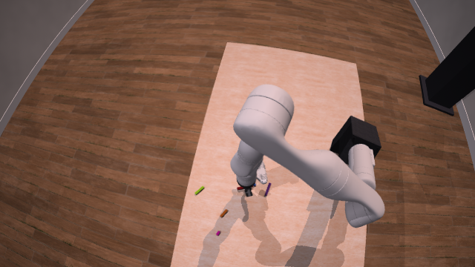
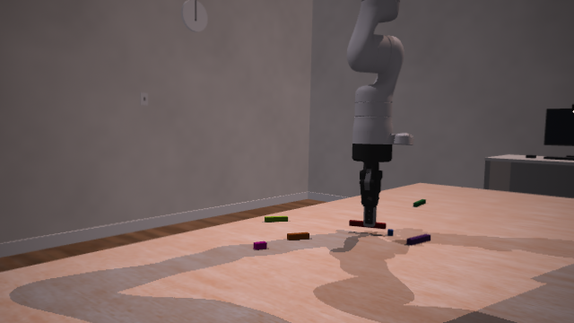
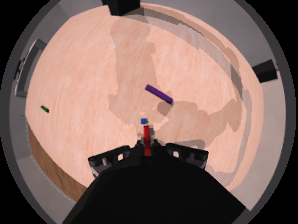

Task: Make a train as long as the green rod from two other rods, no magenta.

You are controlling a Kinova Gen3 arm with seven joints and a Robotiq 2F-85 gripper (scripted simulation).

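Now: the red rod 2 cm below my hand. Round my hand: orange rod (14 cm to the left, 5 cm ahead, 3 cm below); blue rod (3 cm below, 3 cm behind, 2 cm to the right); purple rod (9 cm behind, 3 cm below, 2 cm to the right).
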